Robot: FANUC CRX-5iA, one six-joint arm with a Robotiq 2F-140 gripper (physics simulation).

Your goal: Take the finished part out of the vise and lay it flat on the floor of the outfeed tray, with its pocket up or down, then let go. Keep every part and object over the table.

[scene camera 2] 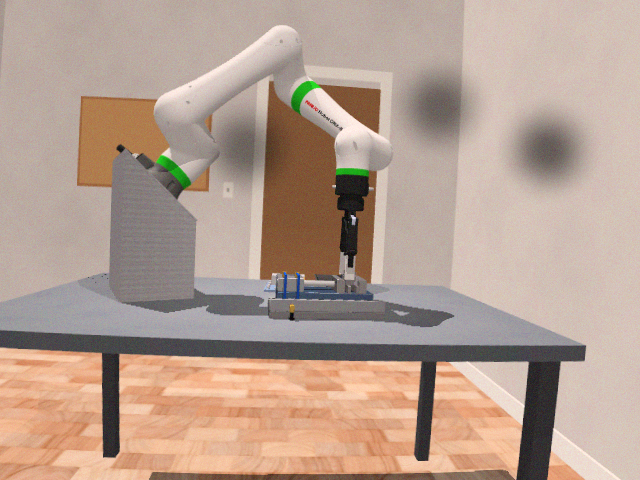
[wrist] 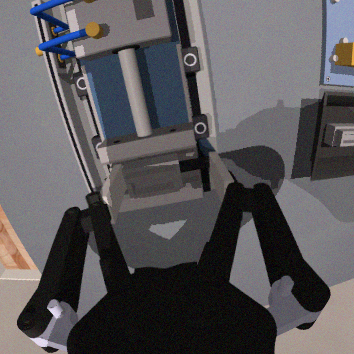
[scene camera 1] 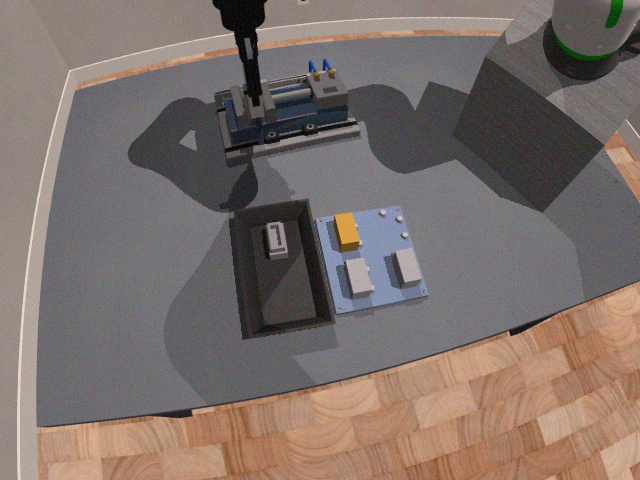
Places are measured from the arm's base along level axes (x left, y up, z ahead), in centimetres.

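Where they show: gripper, fingertip midpoint: (scene camera 2: 346,276) (wrist: 166,169) (scene camera 1: 254,100); arm's base at its link origin: (scene camera 2: 155,189) (scene camera 1: 582,43).
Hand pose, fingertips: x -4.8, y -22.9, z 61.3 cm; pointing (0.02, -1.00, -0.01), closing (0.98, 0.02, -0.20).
Note:
Each offset is from my fingertips to the top centre of the thing. "spot": to the spot under its first point.
The vise {dx -3.7, dy +0.2, dz -5.9 cm} (scene camera 1: 330,98) (scene camera 2: 325,305) (wrist: 117,32) stands at the back of the table. The grey part {dx -1.4, dy +1.8, dz +1.0 cm} (wrist: 151,176) sits between its jaws, in shadow in the wrist view; its pocket is hard to make out. My gripper (scene camera 1: 255,100) (scene camera 2: 347,273) (wrist: 166,169) is partly open and points down over the jaws, one fingertip on each side of the part, with gaps and nothing gripped. The dark outfeed tray (scene camera 1: 323,279) (wrist: 332,164) stands in front of the vise. Another grey part {dx +29.1, dy -5.0, dz -4.9 cm} (scene camera 1: 276,240) (wrist: 342,135) lies in it with its pocket up.
A blue board (scene camera 1: 382,294) (wrist: 337,75) beside the tray bears an orange block {dx +27.7, dy -5.3, dz -17.5 cm} (scene camera 1: 346,231) (wrist: 345,54) and two grey blocks {dx +36.8, dy -5.3, dz -18.8 cm} (scene camera 1: 358,277) {dx +35.2, dy -5.3, dz -27.7 cm} (scene camera 1: 407,267). Blue hoses {spot: dx -9.6, dy +1.2, dz -12.3 cm} (scene camera 1: 312,67) (wrist: 62,40) rise at the vise's far end. The robot's grey pedestal (scene camera 1: 522,124) (scene camera 2: 152,242) stands on the table.

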